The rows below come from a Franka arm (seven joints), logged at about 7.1 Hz.
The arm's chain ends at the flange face. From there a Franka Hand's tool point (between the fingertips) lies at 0.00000 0.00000 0.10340 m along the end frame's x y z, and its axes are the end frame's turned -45 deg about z.
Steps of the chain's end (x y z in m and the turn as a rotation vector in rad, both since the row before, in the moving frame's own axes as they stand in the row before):
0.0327, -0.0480, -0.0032, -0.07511, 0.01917, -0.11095
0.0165, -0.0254, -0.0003, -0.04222, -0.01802, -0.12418
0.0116, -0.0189, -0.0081, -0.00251, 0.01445, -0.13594
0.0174, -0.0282, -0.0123, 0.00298, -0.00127, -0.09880
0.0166, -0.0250, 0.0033, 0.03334, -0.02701, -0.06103
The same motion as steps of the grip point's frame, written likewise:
0.0534, -0.0037, -0.0035, -0.06667, -0.03956, -0.11095
0.0253, -0.0043, -0.0004, -0.01711, -0.04260, -0.12418
0.0225, -0.0040, -0.0081, -0.01199, 0.00844, -0.13594
0.0324, -0.0080, -0.0123, 0.00301, 0.00121, -0.09880
0.0297, -0.0104, 0.0032, 0.04267, 0.00448, -0.06103

